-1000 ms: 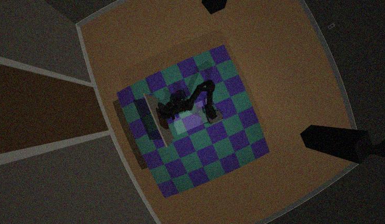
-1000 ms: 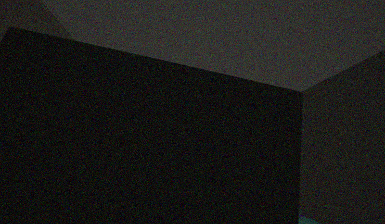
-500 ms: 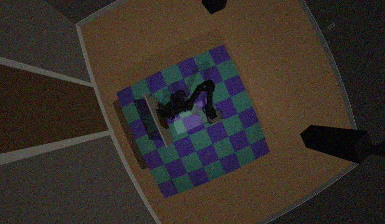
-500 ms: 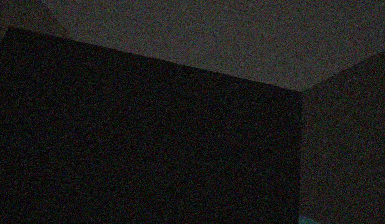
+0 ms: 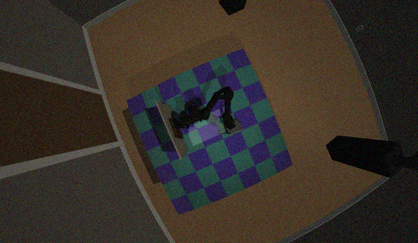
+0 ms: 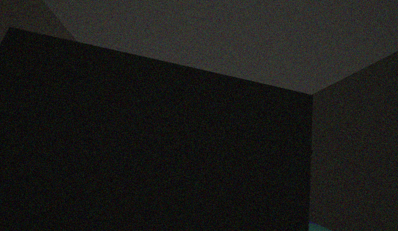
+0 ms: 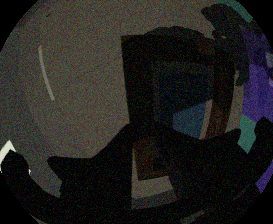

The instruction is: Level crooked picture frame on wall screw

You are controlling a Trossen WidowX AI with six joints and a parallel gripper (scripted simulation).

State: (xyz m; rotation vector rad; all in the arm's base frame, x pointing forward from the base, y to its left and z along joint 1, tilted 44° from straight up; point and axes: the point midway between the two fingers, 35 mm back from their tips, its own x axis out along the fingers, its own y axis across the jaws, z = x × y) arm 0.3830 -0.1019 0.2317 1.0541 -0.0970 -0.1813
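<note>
Right now my gripper tip is 5 cm above the dark picture frame, 1 cm to the right of it and 1 cm short of it. The rest, counted from my gripper tip: pale wall panel (7 cm below, 2 cm ahead).
</note>
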